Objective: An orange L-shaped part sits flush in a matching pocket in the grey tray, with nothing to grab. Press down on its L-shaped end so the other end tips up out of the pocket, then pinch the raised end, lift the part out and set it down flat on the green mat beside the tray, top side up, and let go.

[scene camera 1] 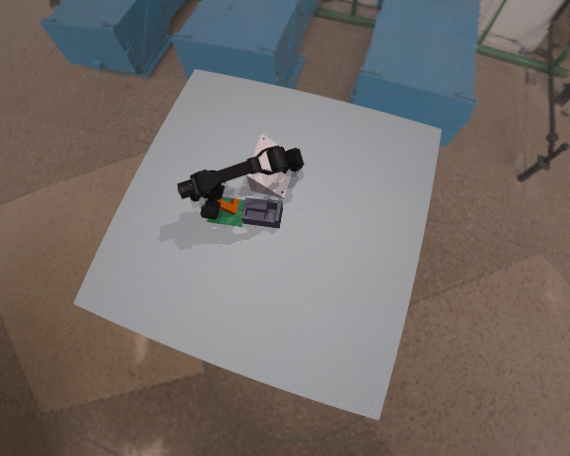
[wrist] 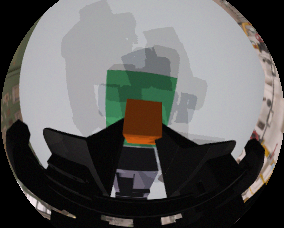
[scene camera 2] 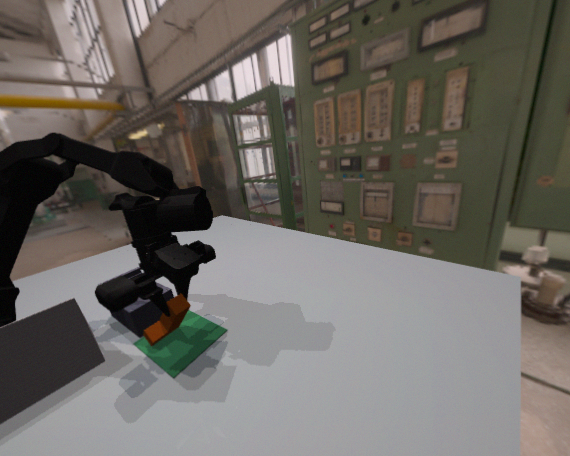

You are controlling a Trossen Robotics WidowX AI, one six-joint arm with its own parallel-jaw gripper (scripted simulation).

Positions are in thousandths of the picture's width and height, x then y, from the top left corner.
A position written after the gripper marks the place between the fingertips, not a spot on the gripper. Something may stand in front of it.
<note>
The gripper (scene camera 2: 310, 681) holds an orange L-shaped part (scene camera 2: 313, 672). Also in view: a green mat (scene camera 2: 310, 771).
The orange L-shaped part shows as well in the wrist view (wrist: 505, 529). The gripper shows as well in the wrist view (wrist: 495, 542). The green mat is seen too in the wrist view (wrist: 428, 371).
</note>
